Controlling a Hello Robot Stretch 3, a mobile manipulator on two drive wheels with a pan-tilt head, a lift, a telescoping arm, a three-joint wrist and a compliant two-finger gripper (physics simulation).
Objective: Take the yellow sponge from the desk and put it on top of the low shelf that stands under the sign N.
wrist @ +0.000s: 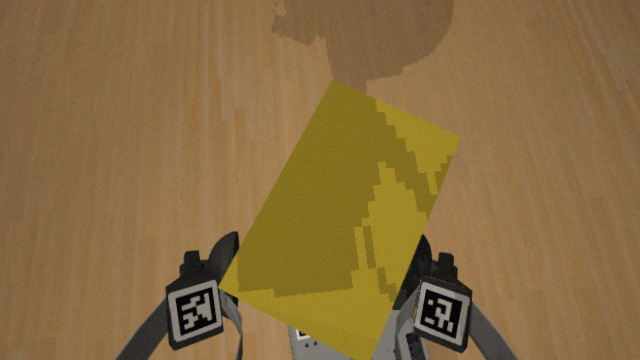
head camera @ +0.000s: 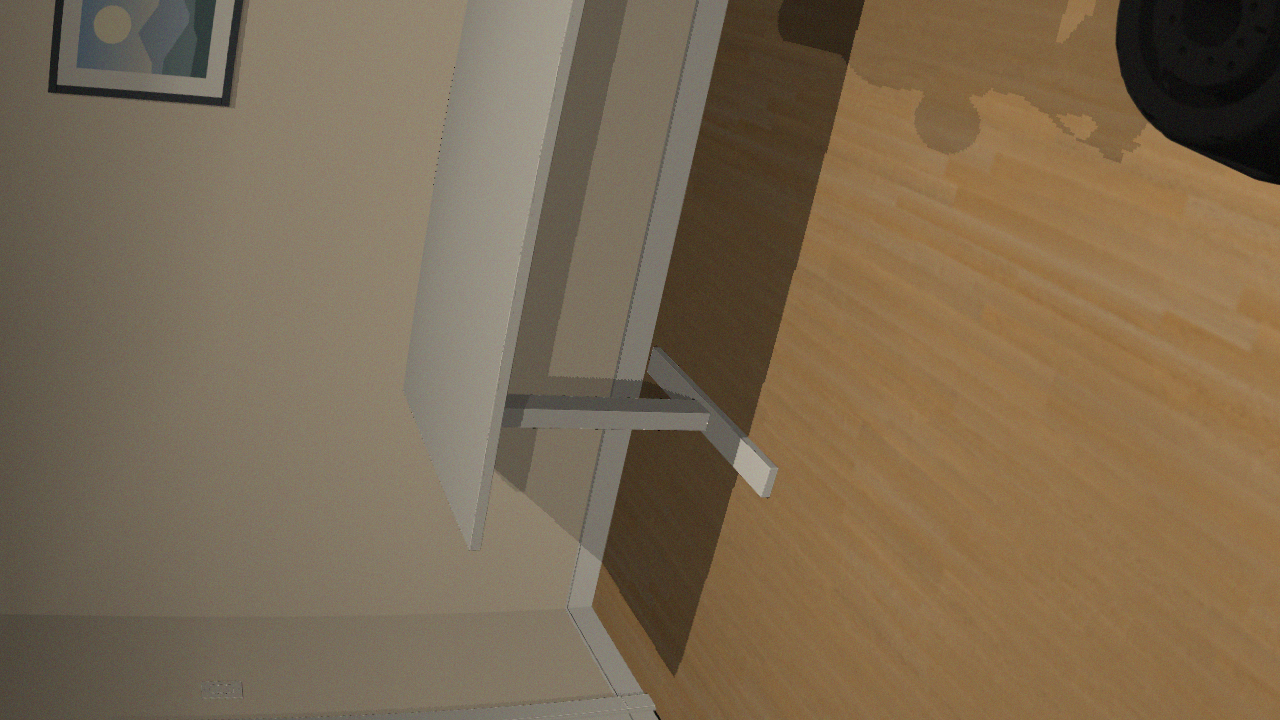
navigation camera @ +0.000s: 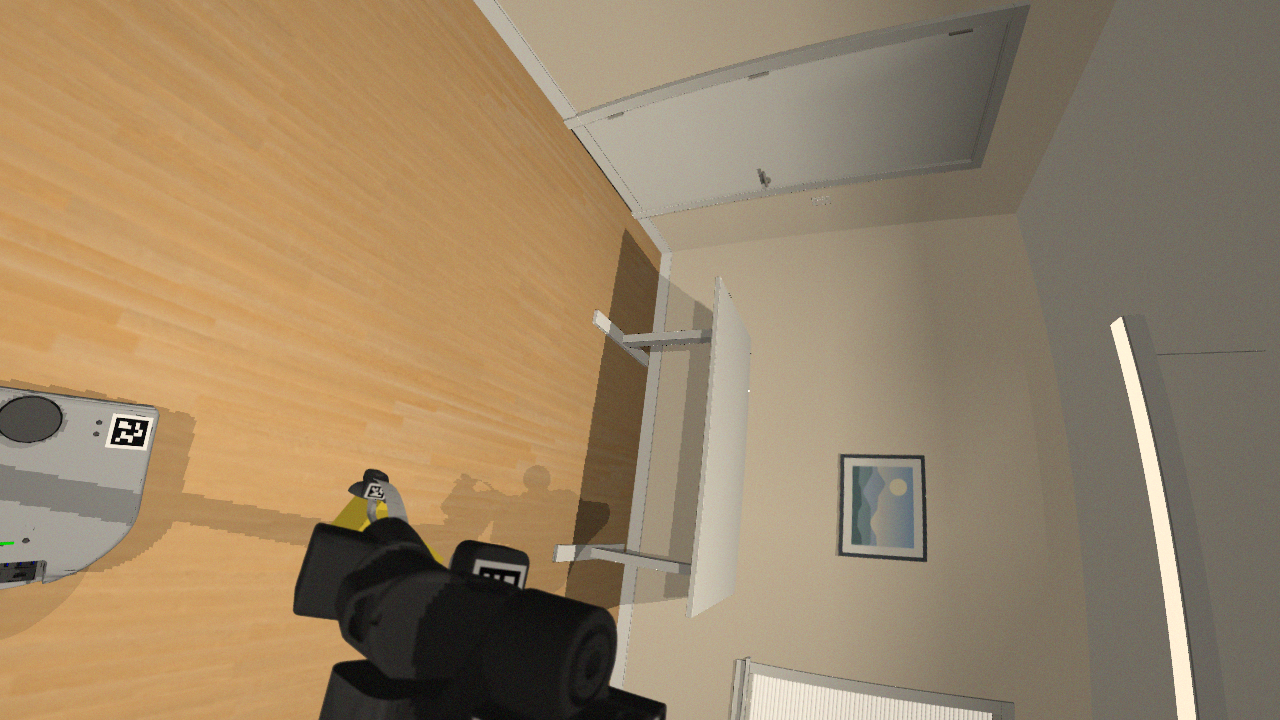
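Where they show: gripper, fingertip midpoint: (wrist: pixel 322 257); robot's base at its link origin: (navigation camera: pixel 31 416).
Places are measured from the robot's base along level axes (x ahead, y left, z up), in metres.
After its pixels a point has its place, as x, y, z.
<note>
The yellow sponge (navigation camera: pixel 355 513) @[-0.016, -0.215, 0.860] (wrist: pixel 340 200) @[-0.053, -0.250, 0.882] is held between the fingers of my gripper (navigation camera: pixel 420 528) (wrist: pixel 322 257) @[-0.043, -0.233, 0.832], which is shut on it. In the wrist view the sponge is turned at a slant, its long side reaching past the fingertips, with wooden floor below it. In the navigation view the wrist hides much of it. A white desk (head camera: pixel 492 268) @[0.363, -1.932, 0.720] (navigation camera: pixel 726 429) @[0.217, -2.039, 0.720] stands along the wall, well apart from the gripper; I cannot tell whether it is the one the task names. The low shelf and the sign N do not show in the head or navigation view.
A framed picture (head camera: pixel 143 40) @[-0.014, -2.532, 1.484] (navigation camera: pixel 881 507) @[-0.154, -2.516, 1.476] hangs above the desk. A door (navigation camera: pixel 805 116) @[1.713, -1.724, 1.198] is in the adjoining wall. Desk feet (head camera: pixel 751 465) (navigation camera: pixel 572 552) reach out over the floor. My base (navigation camera: pixel 80 483) @[-0.095, -0.080, 0.160] shows at the left of the navigation view. A window blind (navigation camera: pixel 850 700) @[-1.146, -2.421, 1.361] shows at the lower edge.
</note>
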